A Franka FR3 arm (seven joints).
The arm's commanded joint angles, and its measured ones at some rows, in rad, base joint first. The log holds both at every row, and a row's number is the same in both.
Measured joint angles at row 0:
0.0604, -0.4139, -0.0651, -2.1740, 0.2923, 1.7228, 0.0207
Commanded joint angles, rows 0 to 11:
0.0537, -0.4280, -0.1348, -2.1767, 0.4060, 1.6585, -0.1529
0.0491, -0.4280, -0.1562, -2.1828, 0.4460, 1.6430, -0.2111
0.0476, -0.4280, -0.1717, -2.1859, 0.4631, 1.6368, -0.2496
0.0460, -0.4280, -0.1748, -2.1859, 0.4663, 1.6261, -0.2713
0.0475, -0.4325, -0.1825, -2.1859, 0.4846, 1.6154, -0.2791
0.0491, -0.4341, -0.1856, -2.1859, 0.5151, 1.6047, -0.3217
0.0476, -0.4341, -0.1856, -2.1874, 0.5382, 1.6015, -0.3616
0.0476, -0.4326, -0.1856, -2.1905, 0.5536, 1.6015, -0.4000
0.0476, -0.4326, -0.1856, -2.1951, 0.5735, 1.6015, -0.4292
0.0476, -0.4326, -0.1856, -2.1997, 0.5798, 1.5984, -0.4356
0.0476, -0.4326, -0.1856, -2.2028, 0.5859, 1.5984, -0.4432
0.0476, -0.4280, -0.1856, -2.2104, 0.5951, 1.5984, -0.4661
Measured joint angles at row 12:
0.0572, -0.4165, -0.1842, -2.1811, 0.5510, 1.6114, -0.4009
